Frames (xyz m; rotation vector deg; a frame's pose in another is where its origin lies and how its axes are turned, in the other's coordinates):
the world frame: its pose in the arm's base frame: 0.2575 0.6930 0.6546 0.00 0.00 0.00
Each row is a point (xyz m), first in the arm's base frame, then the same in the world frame.
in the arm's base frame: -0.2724 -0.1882 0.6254
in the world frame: -0.5299 -0.8812 -0.0292
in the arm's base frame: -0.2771 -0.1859 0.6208
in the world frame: -0.5346 -0.8789 -0.0338
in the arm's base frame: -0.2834 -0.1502 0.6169
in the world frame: -0.5409 -0.8432 -0.0377
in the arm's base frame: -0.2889 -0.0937 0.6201
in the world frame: -0.5464 -0.7867 -0.0345
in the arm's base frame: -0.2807 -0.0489 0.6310
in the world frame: -0.5382 -0.7419 -0.0236
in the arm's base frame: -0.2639 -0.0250 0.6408
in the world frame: -0.5214 -0.7180 -0.0138
